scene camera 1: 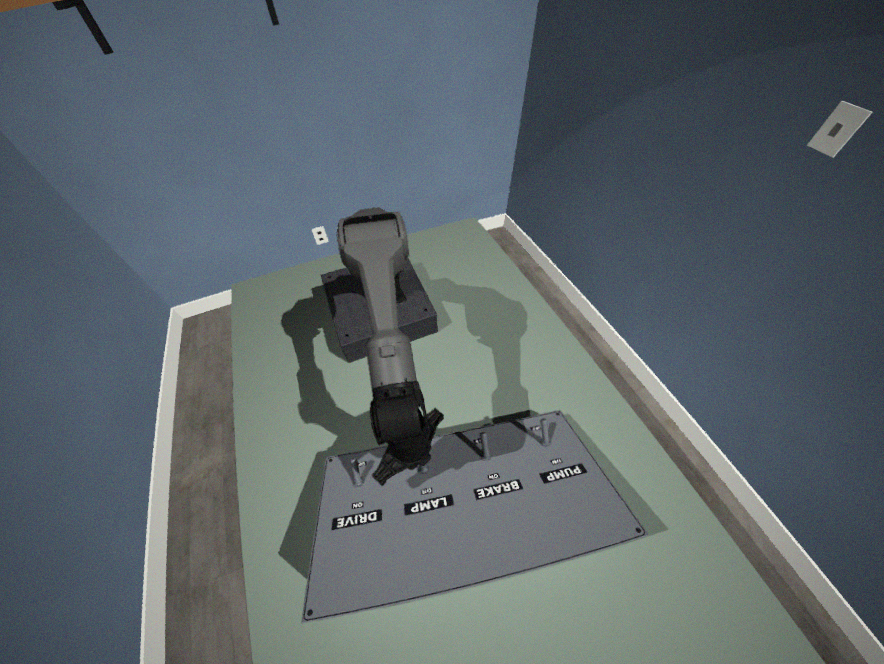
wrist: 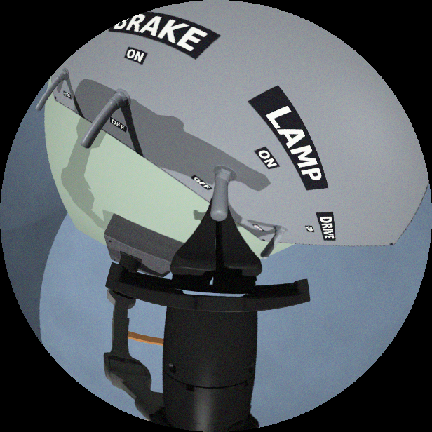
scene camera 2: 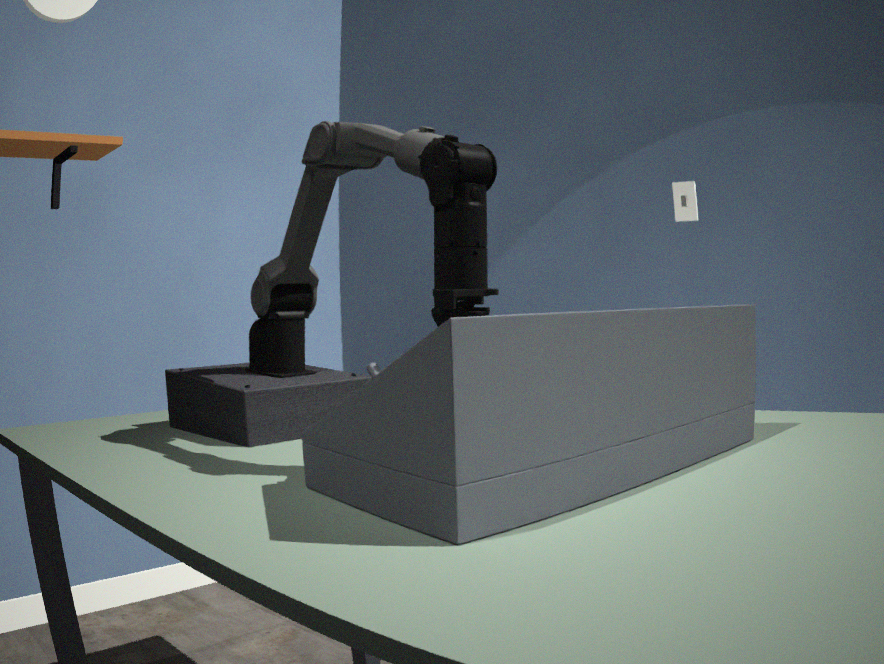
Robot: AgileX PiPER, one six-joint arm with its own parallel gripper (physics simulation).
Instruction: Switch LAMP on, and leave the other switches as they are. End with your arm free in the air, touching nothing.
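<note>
The LAMP lever (scene camera 1: 423, 469) (wrist: 220, 195) stands out from the sloped grey panel (scene camera 1: 464, 557) (scene camera 2: 593, 385) (wrist: 350, 75) and leans slightly to its OFF side in the wrist view; in scene camera 1 the gripper hides most of it. My gripper (scene camera 1: 410, 457) (scene camera 2: 460, 308) (wrist: 217, 205) is shut and empty, pointing down. In the wrist view its fingertips are partly behind the outer end of the LAMP lever, on the OFF side. Whether they touch it I cannot tell. In scene camera 2 the panel hides the fingertips.
The DRIVE lever (scene camera 1: 357, 473) (scene camera 2: 373, 369) (wrist: 272, 242) stands close on one side of LAMP. The BRAKE lever (scene camera 1: 484, 444) (wrist: 102, 120) and PUMP lever (scene camera 1: 545, 433) (wrist: 52, 87) are on the other side. All three lean to OFF. The arm's base block (scene camera 1: 421, 321) (scene camera 2: 278, 418) is behind the panel.
</note>
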